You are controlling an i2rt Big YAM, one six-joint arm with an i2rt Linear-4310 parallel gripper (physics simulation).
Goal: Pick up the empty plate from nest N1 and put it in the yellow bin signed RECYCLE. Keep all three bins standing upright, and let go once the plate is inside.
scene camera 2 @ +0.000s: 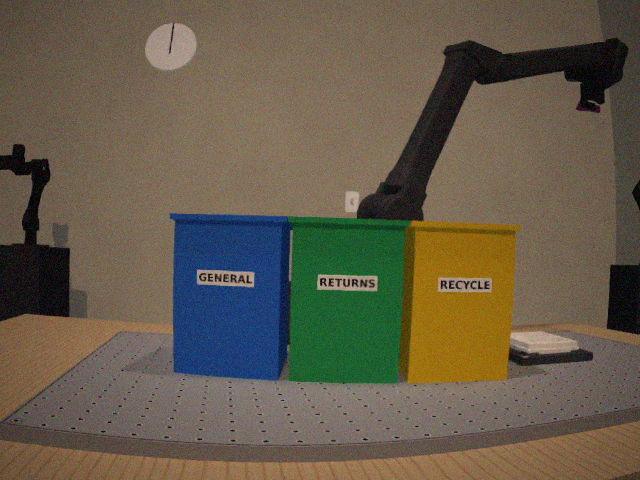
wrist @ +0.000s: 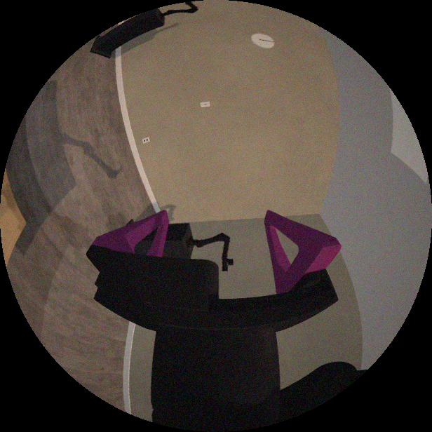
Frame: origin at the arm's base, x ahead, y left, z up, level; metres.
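Where they show: gripper, fingertip midpoint: [scene camera 2: 577, 94].
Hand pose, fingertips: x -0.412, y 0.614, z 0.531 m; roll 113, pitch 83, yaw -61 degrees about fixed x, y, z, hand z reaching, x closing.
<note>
After its pixels a point has its place.
A white plate [scene camera 2: 543, 342] {x 0.244, y 0.246, z -0.058 m} sits in a low black nest [scene camera 2: 566, 357] {x 0.276, y 0.272, z -0.075 m} to the right of the bins in the scene view; a label N1 cannot be read. The yellow bin [scene camera 2: 460, 330] {x 0.366, y 0.091, z -0.023 m} signed RECYCLE stands upright at the right end of the row of bins. My gripper [scene camera 2: 588, 108] [wrist: 216, 215] is open and empty, with its magenta fingers wide apart in the wrist view. It is high above the level of the bin rims, at the upper right of the scene view. The plate and the bins do not show in the wrist view.
The green RETURNS bin [scene camera 2: 345, 330] {x 0.371, y -0.038, z -0.023 m} and the blue GENERAL bin [scene camera 2: 227, 325] {x 0.376, y -0.166, z -0.023 m} stand upright left of the yellow bin, on a grey perforated board [scene camera 2: 206, 413] {x 0.529, y -0.154, z -0.083 m} on the wooden table [scene camera 2: 51, 457] {x 0.655, y -0.242, z -0.096 m}. My arm [scene camera 2: 439, 124] {x 0.012, y 0.123, z 0.296 m} rises behind the bins. Other black arms are in the background.
</note>
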